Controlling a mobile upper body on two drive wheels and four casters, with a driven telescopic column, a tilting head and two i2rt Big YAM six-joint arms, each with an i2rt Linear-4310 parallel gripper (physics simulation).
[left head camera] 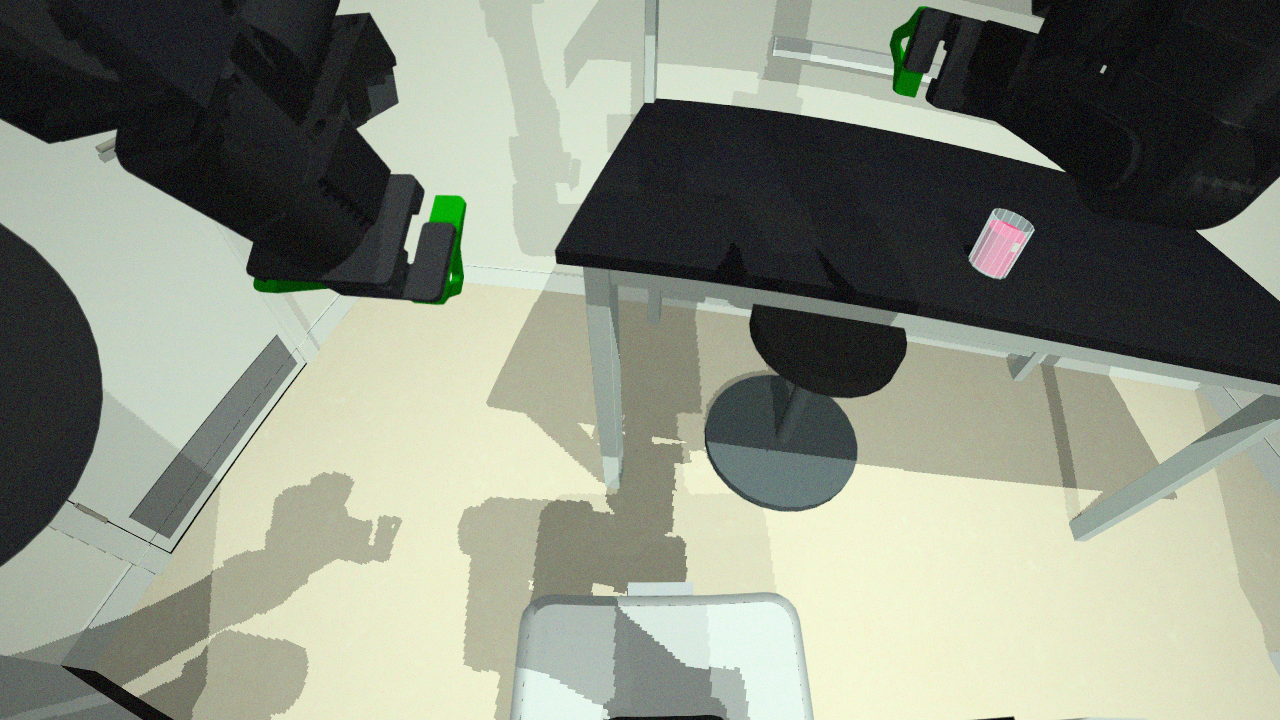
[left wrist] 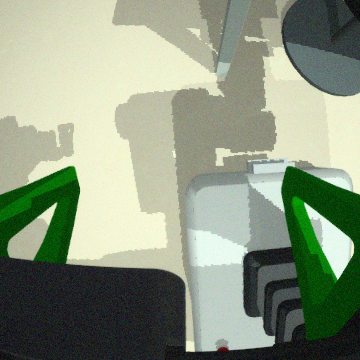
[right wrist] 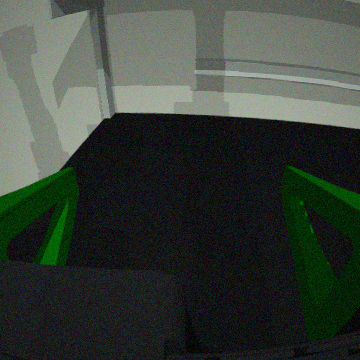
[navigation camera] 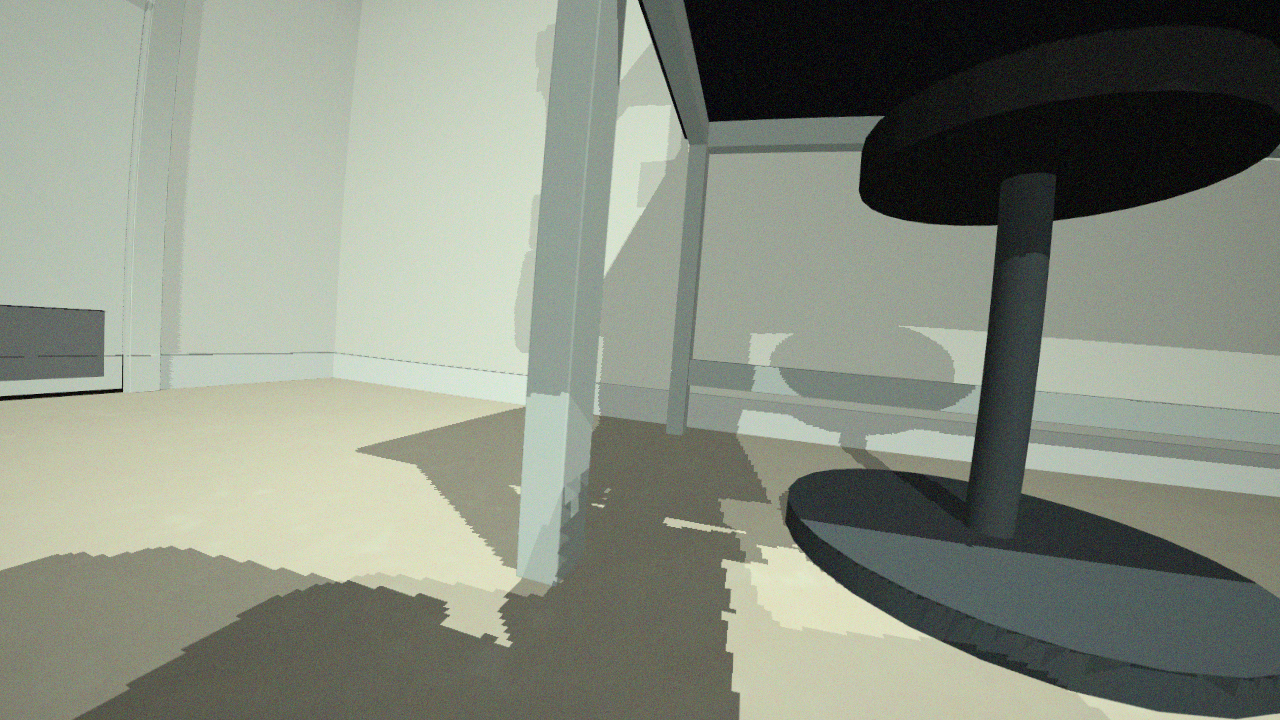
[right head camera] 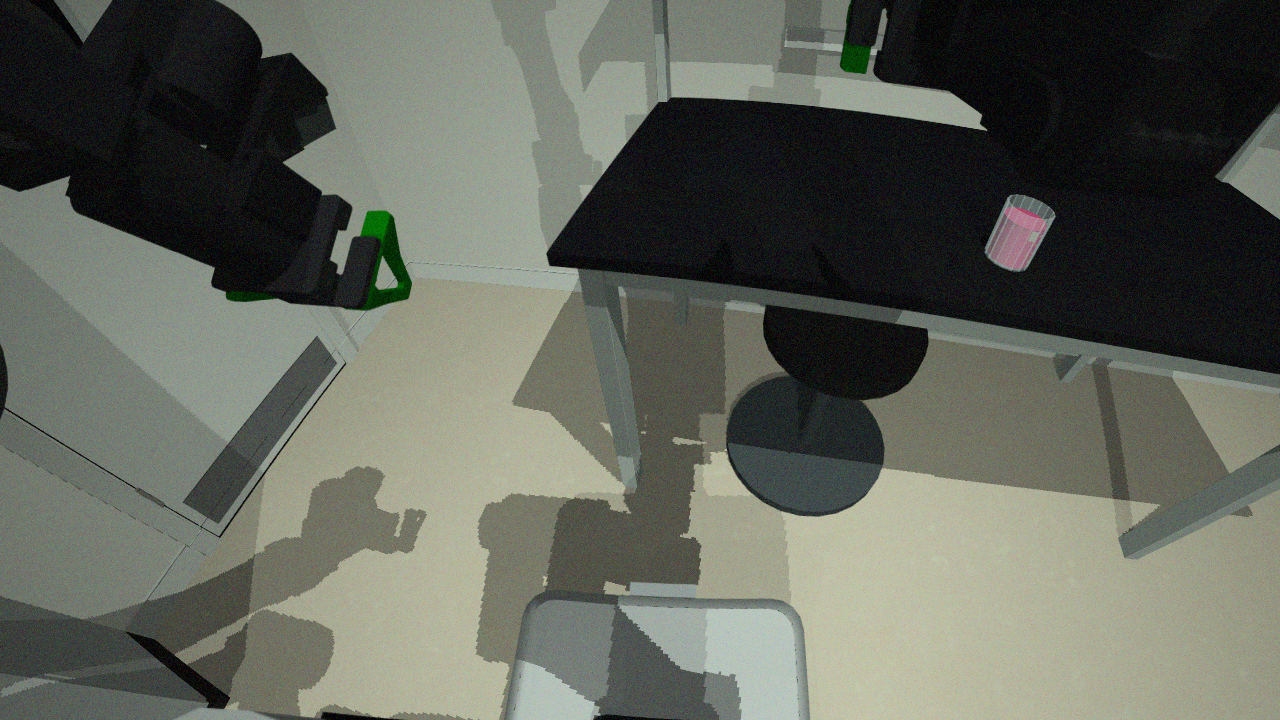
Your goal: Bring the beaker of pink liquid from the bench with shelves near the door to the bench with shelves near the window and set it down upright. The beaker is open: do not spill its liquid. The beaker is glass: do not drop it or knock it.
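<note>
The glass beaker of pink liquid (left head camera: pixel 1000 243) (right head camera: pixel 1020 232) stands upright on the black bench top (left head camera: pixel 716 188) (right head camera: pixel 733 188) (right wrist: pixel 200 150), toward its right part in both head views. My right gripper (left head camera: pixel 927 75) (right head camera: pixel 866 55) (right wrist: pixel 178 178) is open with nothing between its fingers. It hangs above the bench's back side, beyond and to the left of the beaker in the head views; one finger is hidden there by the arm. The beaker does not show in the right wrist view. My left gripper (left head camera: pixel 358 291) (right head camera: pixel 299 300) (left wrist: pixel 180 177) is open and empty, left of the bench.
A dark round stool (left head camera: pixel 778 447) (right head camera: pixel 805 452) (navigation camera: pixel 1011 358) stands partly under the bench. The bench's left front leg (left head camera: pixel 604 385) (right head camera: pixel 613 385) (navigation camera: pixel 568 268) is near my white base (left head camera: pixel 563 635) (left wrist: pixel 215 280). A shelf post (left head camera: pixel 650 53) (right head camera: pixel 661 53) rises at the bench's back left corner.
</note>
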